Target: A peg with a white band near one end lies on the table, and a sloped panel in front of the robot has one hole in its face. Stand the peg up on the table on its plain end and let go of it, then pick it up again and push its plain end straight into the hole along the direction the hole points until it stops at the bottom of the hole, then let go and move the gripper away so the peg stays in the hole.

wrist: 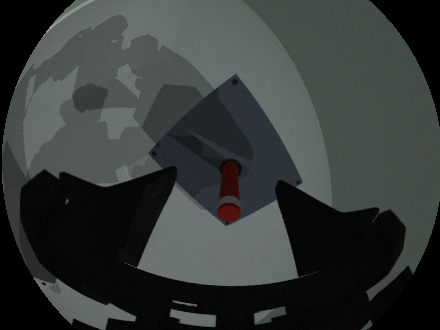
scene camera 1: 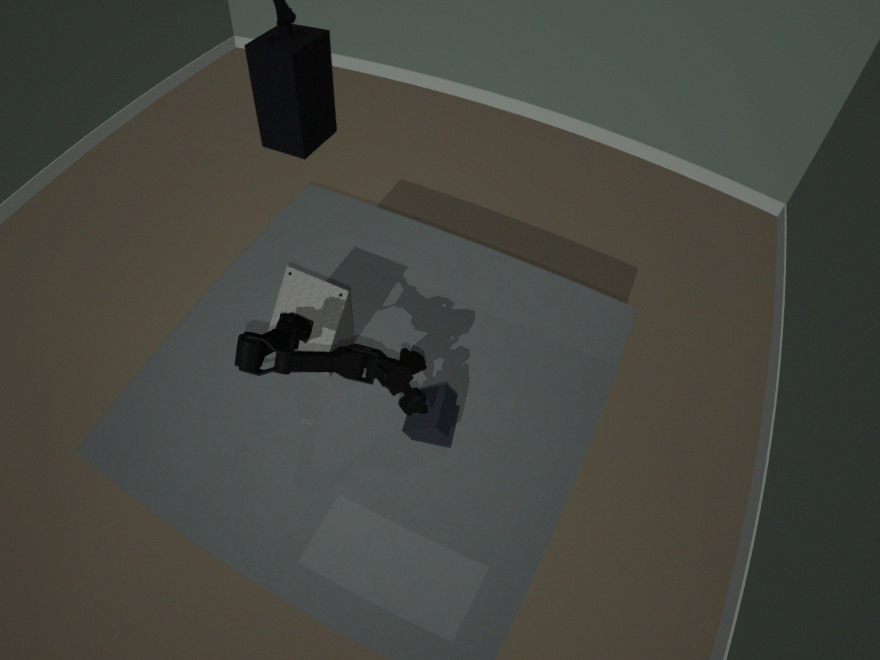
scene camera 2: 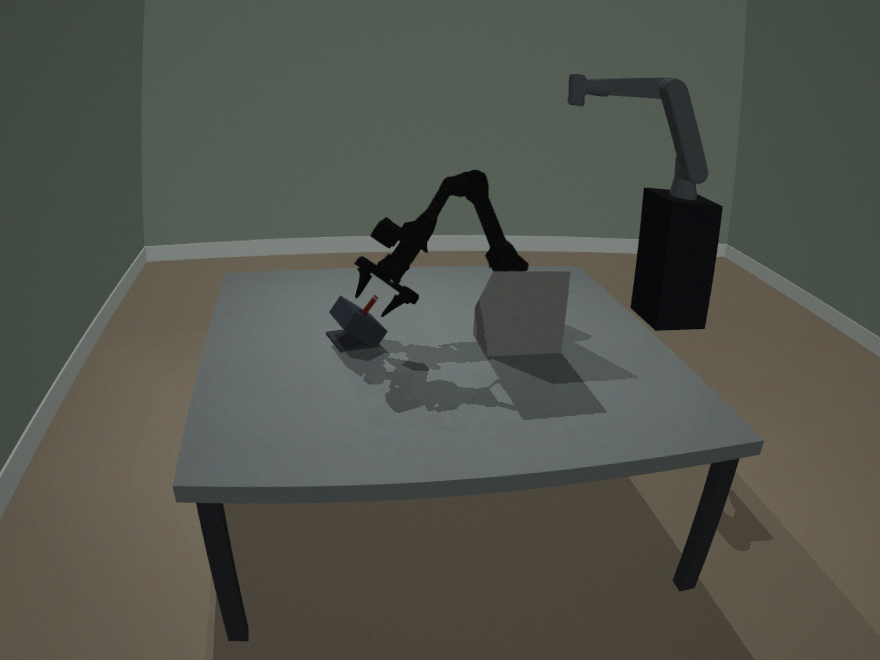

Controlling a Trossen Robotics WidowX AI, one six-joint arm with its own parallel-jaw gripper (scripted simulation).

Scene:
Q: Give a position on a sloped panel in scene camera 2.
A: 365, 327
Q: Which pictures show my gripper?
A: The wrist view, scene camera 1 and scene camera 2: all of them.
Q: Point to a sloped panel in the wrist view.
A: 229, 123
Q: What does my gripper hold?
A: Nothing.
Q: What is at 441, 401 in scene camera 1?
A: A sloped panel.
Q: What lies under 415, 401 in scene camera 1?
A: My gripper.

